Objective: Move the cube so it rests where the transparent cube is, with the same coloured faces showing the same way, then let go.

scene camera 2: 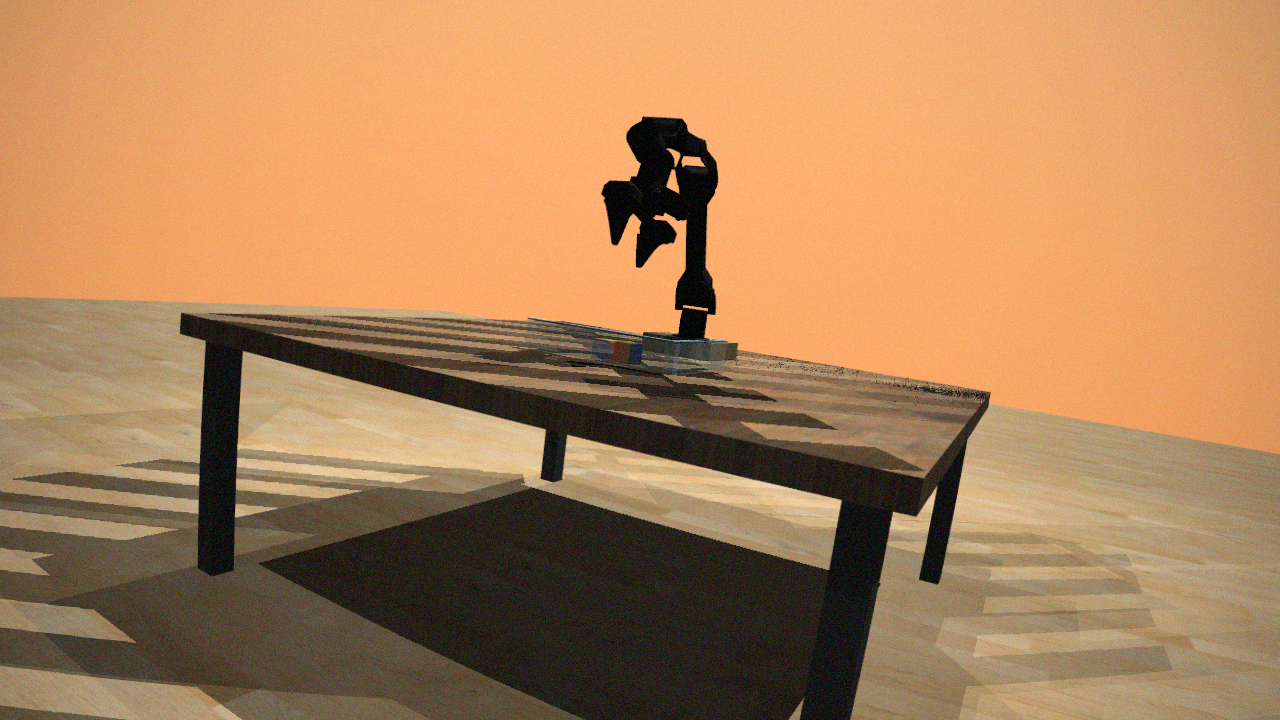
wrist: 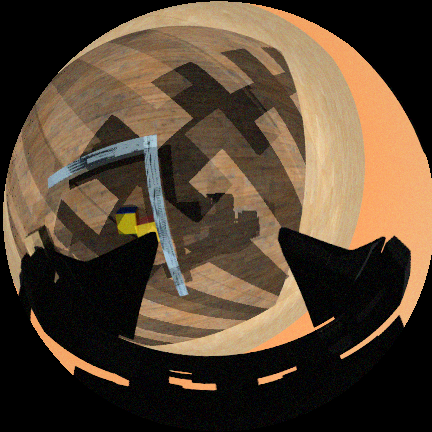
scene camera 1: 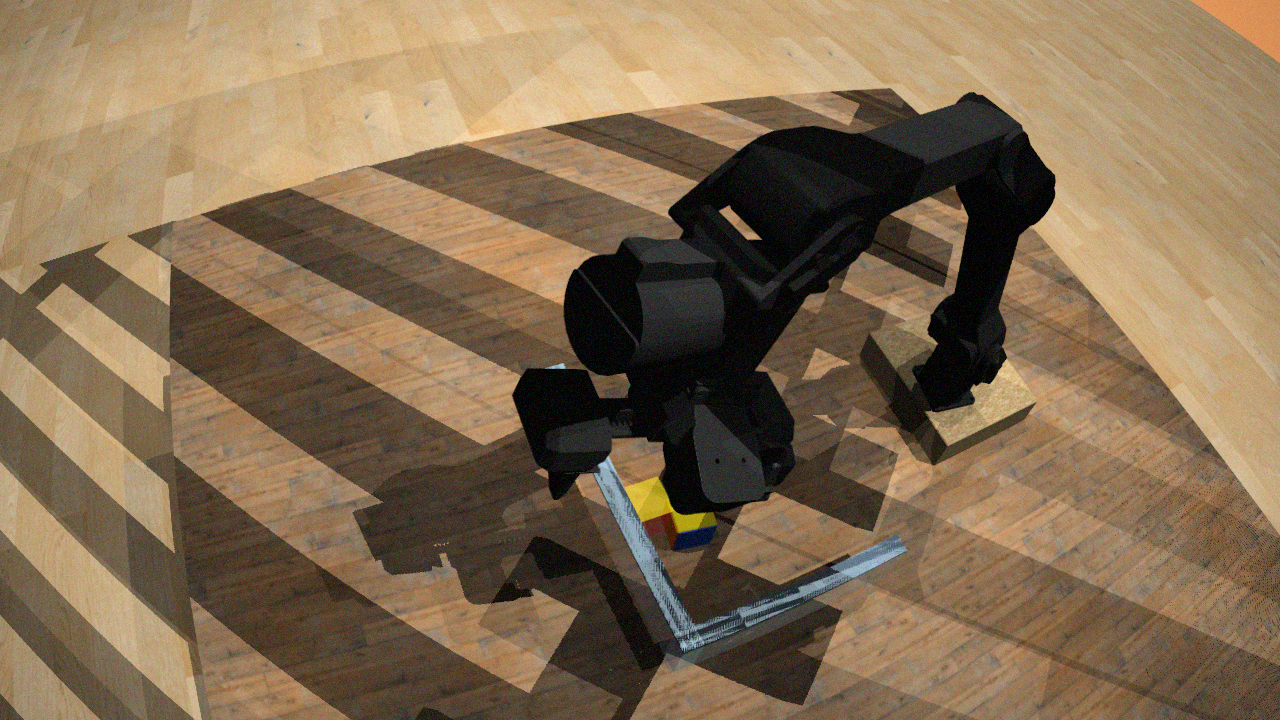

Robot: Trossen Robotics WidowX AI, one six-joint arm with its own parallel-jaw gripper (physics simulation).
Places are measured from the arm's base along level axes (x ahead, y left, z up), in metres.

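Pixels of known places: gripper, fingertip midpoint: (scene camera 2: 626, 256) (wrist: 218, 236) (scene camera 1: 611, 490); arm's base, origin of the base link: (scene camera 2: 691, 338) (scene camera 1: 943, 386).
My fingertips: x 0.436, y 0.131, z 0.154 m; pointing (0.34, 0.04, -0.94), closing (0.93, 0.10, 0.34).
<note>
Ahead of a thing's pixels: the offset from my fingertips to its middle. "spot": to the spot under its first point.
The solid cube @[dx -0.100, dy -0.049, dz -0.175 m] (scene camera 1: 693, 535) (scene camera 2: 622, 353) (wrist: 126, 223) rests on the table, yellow face up, with a blue side and an orange-red side showing. The transparent cube @[dx -0.062, dy -0.069, dz -0.175 m] (scene camera 1: 646, 494) (wrist: 146, 229) is right beside it, also yellow on top with a faint red side. In the wrist view it is partly hidden behind a finger and the blue-grey bar. My gripper (scene camera 1: 639, 499) (scene camera 2: 627, 255) (wrist: 218, 236) is open and empty, high above the table. In the wrist view both cubes lie near the left fingertip, outside the gap between the fingers.
A blue-grey L-shaped bar @[spot: dx -0.041, dy -0.004, dz -0.135 m] (scene camera 1: 645, 555) (wrist: 156, 187) runs past the cubes, one leg close by the transparent cube. The arm stands on a stone-like base block (scene camera 1: 1002, 404). Striped shadows cross the wooden table (scene camera 1: 358, 313) (scene camera 2: 546, 410) (wrist: 125, 57).
</note>
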